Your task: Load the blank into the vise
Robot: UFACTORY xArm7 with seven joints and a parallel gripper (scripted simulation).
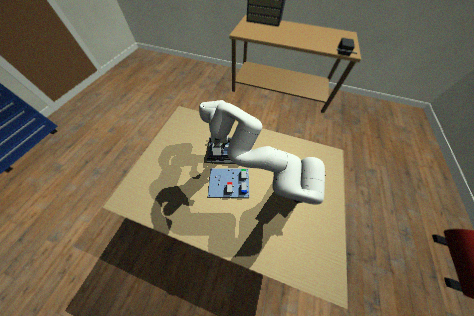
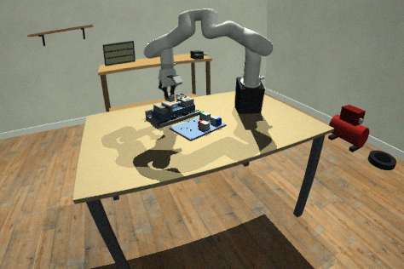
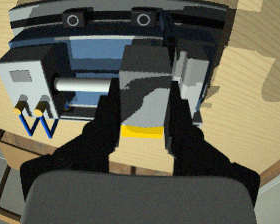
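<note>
My gripper is now 60 mm short of the fixed jaw, 30 mm to the left of it and 90 mm above it. The rest, counted from my hand: dark work stop rod 20 mm ahead, 10 mm to the left, 80 mm below; then yellow-ended blank 20 mm below; then green-ended blank 190 mm behind, 80 mm to the left, 140 mm below.
</note>
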